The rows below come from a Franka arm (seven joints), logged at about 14 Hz.
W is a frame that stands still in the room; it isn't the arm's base.
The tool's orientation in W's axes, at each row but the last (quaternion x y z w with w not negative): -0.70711, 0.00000, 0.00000, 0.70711; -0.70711, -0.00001, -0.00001, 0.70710; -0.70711, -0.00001, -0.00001, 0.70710; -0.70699, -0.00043, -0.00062, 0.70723; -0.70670, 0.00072, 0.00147, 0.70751; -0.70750, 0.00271, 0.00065, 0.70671; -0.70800, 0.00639, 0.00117, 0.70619; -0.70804, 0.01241, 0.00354, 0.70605; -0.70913, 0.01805, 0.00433, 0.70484
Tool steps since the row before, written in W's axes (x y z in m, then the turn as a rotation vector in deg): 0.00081, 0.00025, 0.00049, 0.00, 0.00, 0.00; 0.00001, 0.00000, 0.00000, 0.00, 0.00, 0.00; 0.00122, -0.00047, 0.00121, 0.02, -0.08, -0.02; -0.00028, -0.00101, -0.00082, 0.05, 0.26, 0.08; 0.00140, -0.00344, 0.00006, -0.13, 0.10, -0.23; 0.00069, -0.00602, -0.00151, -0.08, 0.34, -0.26; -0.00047, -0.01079, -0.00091, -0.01, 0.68, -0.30; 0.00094, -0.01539, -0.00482, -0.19, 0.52, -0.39; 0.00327, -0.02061, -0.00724, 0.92, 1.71, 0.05
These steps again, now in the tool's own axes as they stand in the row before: 0.00081, -0.00049, 0.00025, 0.00, 0.00, 0.00; 0.00001, 0.00000, 0.00000, 0.00, 0.00, 0.00; 0.00122, -0.00121, -0.00047, 0.02, 0.02, -0.08; -0.00028, 0.00082, -0.00101, 0.05, -0.08, 0.26; 0.00140, -0.00007, -0.00344, -0.13, 0.23, 0.10; 0.00071, 0.00151, -0.00602, -0.08, 0.26, 0.34; -0.00038, 0.00094, -0.01079, -0.01, 0.30, 0.68; 0.00124, 0.00484, -0.01536, -0.19, 0.39, 0.52; 0.00390, 0.00725, -0.02050, 0.88, -0.09, 1.73
